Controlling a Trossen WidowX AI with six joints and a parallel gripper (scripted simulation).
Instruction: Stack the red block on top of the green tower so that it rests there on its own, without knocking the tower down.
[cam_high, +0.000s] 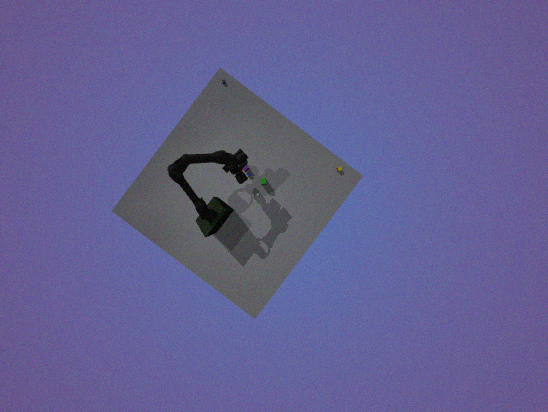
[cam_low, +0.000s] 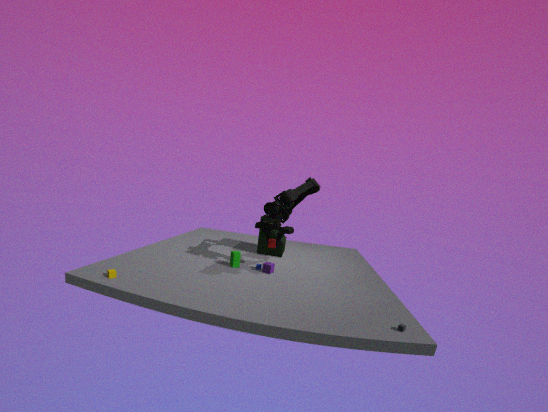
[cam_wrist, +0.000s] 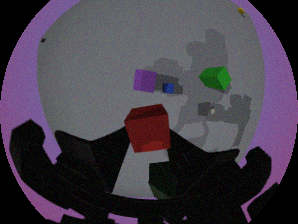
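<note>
The tiny white speck lies 3 cm behind my gripper tip, 19 cm to the right of it and 11 cm below it. Also, from my gripper tip: purple block 6 cm ahead, 10 cm below; red block 1 cm ahead, 1 cm above; small grey object 42 cm ahead, 53 cm to the left, 11 cm below.
</note>
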